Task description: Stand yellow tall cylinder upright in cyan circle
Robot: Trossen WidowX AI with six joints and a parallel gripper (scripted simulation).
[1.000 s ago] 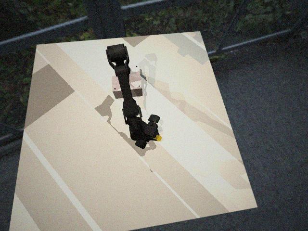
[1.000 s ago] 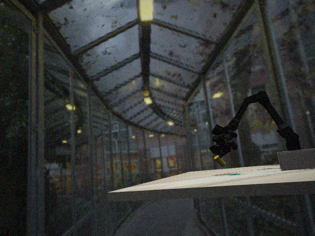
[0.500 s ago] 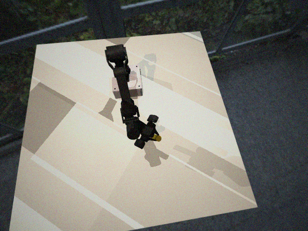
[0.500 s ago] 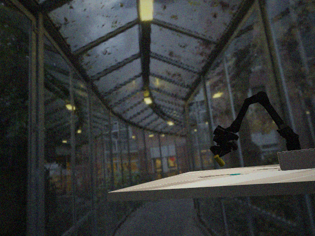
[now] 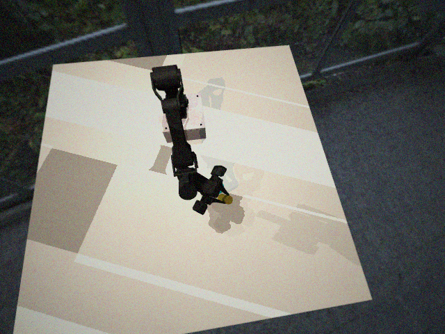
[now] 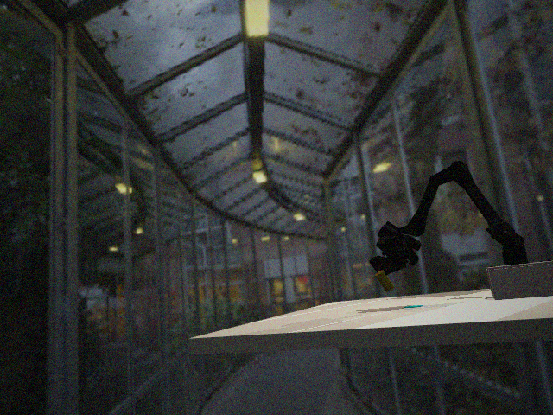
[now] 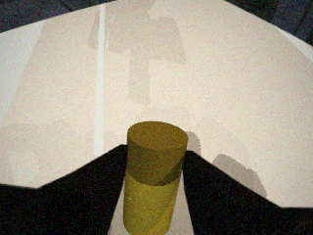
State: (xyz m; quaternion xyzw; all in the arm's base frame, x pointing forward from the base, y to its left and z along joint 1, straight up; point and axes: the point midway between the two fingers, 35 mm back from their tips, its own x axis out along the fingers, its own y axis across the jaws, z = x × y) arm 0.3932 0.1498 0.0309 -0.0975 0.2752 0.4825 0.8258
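Now: the cyan circle 110 mm below my gripper tip, 80 mm behind it and 30 mm to the right of it. Round my gripper tip: yellow tall cylinder 20 mm below, 10 mm to the right, 10 mm behind.
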